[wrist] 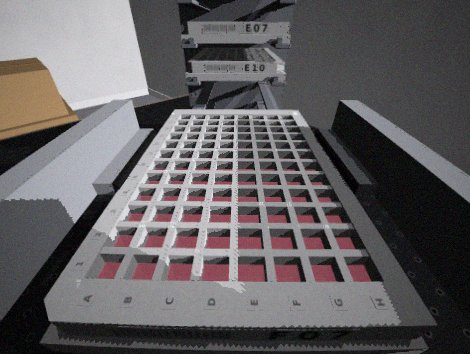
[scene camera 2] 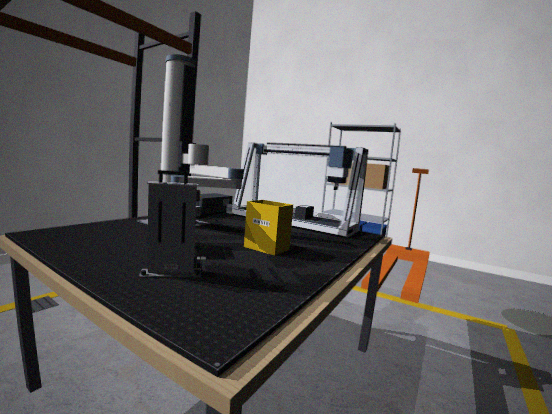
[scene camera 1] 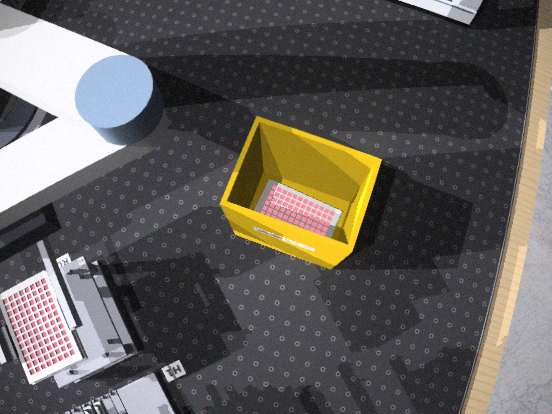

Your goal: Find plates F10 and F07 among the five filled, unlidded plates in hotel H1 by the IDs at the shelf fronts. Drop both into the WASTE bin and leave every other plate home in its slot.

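Places are measured from the arm's base along level axes (x down, y ahead, z right), in centimetres.
Pixels of known places: gripper, fingertip midpoint: (wrist: 235,119) (scene camera 1: 41,345).
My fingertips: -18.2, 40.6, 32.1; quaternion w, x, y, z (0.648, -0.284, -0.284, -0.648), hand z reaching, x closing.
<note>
Behind a point stands the place of what it marks, as x, y, z.
My gripper (scene camera 1: 47,344) @(-18.2, 40.6, 32.2) (wrist: 235,119) @(-18.2, 40.6, 32.2) is shut on plate F07 (scene camera 1: 32,320) @(-17.4, 37.8, 30.0) (wrist: 235,200) @(-17.4, 36.9, 28.7), with one finger along each long side. The plate is level, unlidded and pink in its wells; its ID shows faintly on the near edge. It is outside hotel H1 (scene camera 1: 145,395) @(-2.1, 51.9, 37.0), whose stack stands beyond its far end in the wrist view. There, plate E07 (wrist: 240,34) @(-21.4, 47.2, 38.7) and, below it, plate E10 (wrist: 225,67) @(-19.1, 48.2, 37.9) sit in their slots. The yellow WASTE bin (scene camera 1: 292,247) @(-9.4, 65.8, 8.5) (scene camera 2: 280,235) @(-9.1, 72.6, 5.5) is upright, with a pink-filled plate (scene camera 1: 302,205) @(-2.9, 65.1, 0.7) on its floor, ID unreadable. The gripper is hidden in scene camera 2.
Another grey rack (scene camera 1: 95,310) @(-7.3, 41.6, 26.9) stands beside the held plate in scene camera 1. A tall dark panel (scene camera 2: 172,215) @(-20.0, 59.1, 49.2) stands in front of the arm in scene camera 2. A gantry machine (scene camera 2: 300,148) @(-49.1, 43.7, -62.3) stands behind the bin. The wooden table edge (scene camera 1: 510,250) @(0.0, 101.9, -4.3) runs at the right.
</note>
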